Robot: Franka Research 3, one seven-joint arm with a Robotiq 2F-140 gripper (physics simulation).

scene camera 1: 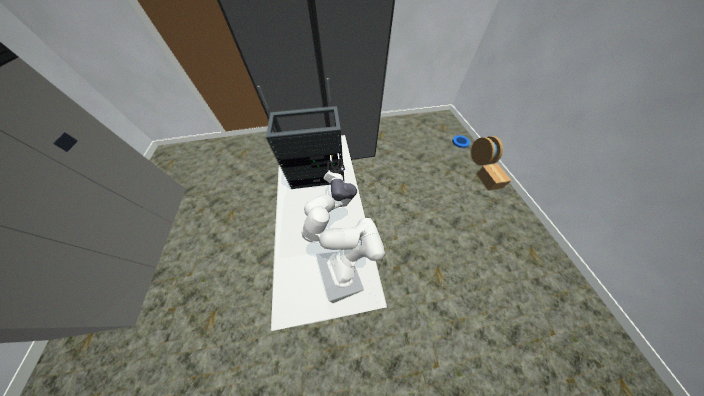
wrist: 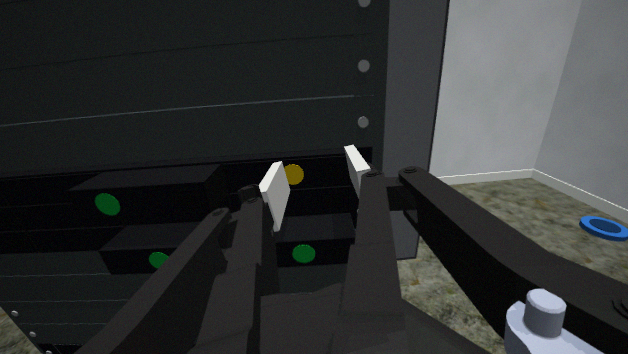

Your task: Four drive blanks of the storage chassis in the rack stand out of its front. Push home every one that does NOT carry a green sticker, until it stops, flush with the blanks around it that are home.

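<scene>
In the wrist view, three dark drive blanks with green stickers stand out of the chassis front: an upper left blank (wrist: 150, 182), a lower left blank (wrist: 122, 260) and a lower right blank (wrist: 320, 230). A blank with a yellow sticker (wrist: 294, 174) is above the lower right one and looks flush with the front around it; no protruding top or side shows. My gripper (wrist: 316, 169) (scene camera 1: 335, 161) is partly open and empty, in front of the chassis's right end. Its left finger overlaps the yellow sticker's left edge; its distance from the front is unclear. Parts of the lower blanks are hidden behind the fingers.
The rack (scene camera 1: 304, 133) stands at the far end of the white table (scene camera 1: 295, 310), before a dark cabinet (scene camera 1: 355, 65). Flat rack panels (wrist: 175, 75) lie above the chassis. A blue ring (scene camera 1: 454, 142) (wrist: 586, 226), a wooden spool (scene camera 1: 482, 151) and a wooden box (scene camera 1: 495, 177) are at the right.
</scene>
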